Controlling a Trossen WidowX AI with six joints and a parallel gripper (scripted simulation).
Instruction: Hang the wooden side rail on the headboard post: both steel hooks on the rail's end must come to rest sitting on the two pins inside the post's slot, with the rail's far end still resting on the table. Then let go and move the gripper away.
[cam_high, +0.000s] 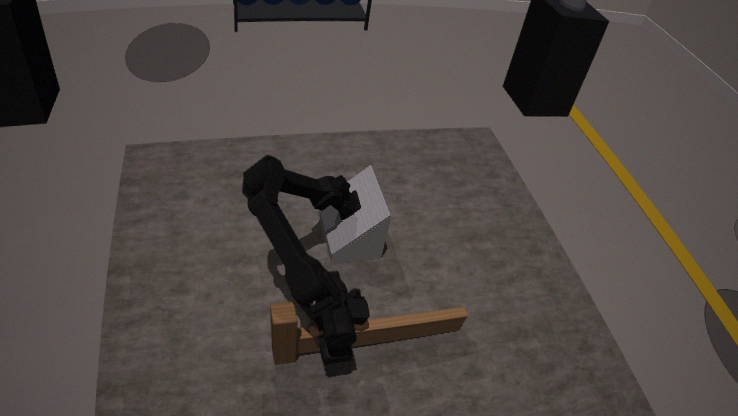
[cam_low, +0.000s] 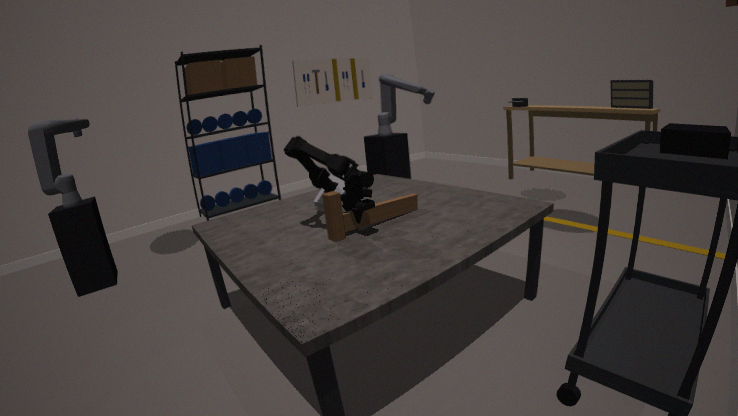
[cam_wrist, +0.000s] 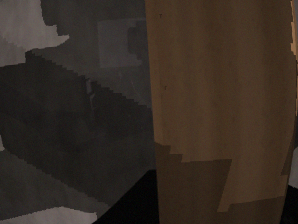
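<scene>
Right now my gripper tip is 10 cm to the left of the wooden headboard post and 4 cm below it.
</scene>
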